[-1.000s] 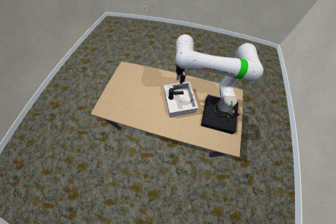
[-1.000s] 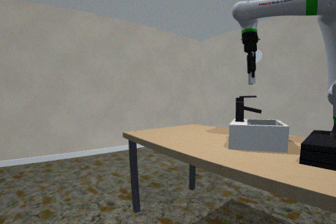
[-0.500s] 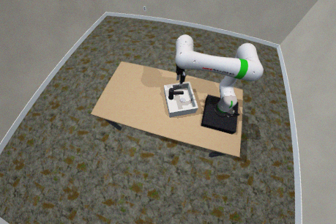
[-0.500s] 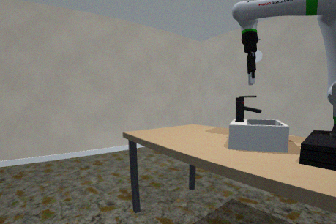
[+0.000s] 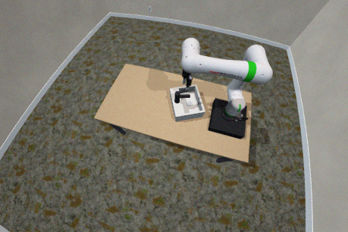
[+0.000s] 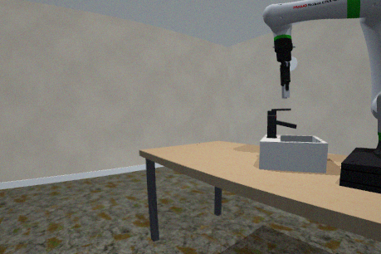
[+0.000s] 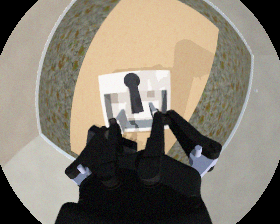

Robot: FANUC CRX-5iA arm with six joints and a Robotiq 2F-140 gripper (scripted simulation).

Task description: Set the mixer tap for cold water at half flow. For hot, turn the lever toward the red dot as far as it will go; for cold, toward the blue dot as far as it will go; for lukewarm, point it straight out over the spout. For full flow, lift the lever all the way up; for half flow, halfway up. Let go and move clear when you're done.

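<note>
Now: hand 9 cm above the lever, 2 cm to the right of it and 2 cm short of it. The rest, counted from my hand: black mixer tap (14 cm below, 4 cm to the left, 3 cm ahead); then white basin (32 cm below, 4 cm behind, 2 cm to the right).
</note>
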